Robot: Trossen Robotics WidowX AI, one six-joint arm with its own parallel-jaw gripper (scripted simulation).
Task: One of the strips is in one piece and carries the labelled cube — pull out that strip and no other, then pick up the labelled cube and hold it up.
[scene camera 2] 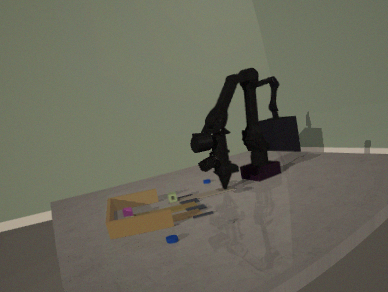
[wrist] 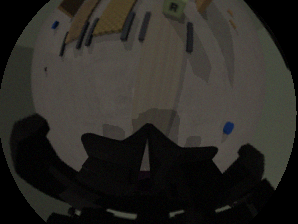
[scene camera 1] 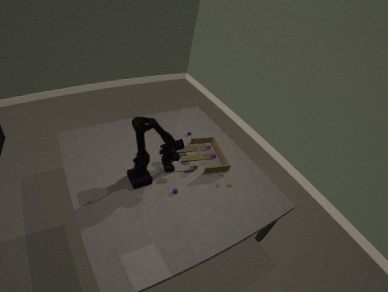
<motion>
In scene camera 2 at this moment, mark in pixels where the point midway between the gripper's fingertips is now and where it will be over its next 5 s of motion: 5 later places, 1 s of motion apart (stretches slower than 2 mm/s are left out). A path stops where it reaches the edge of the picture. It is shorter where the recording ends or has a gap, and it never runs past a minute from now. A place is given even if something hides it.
The gripper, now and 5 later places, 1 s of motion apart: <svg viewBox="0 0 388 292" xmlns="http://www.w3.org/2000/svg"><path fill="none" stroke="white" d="M225 189L207 182L179 184L171 193L178 192L192 175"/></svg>
</motion>
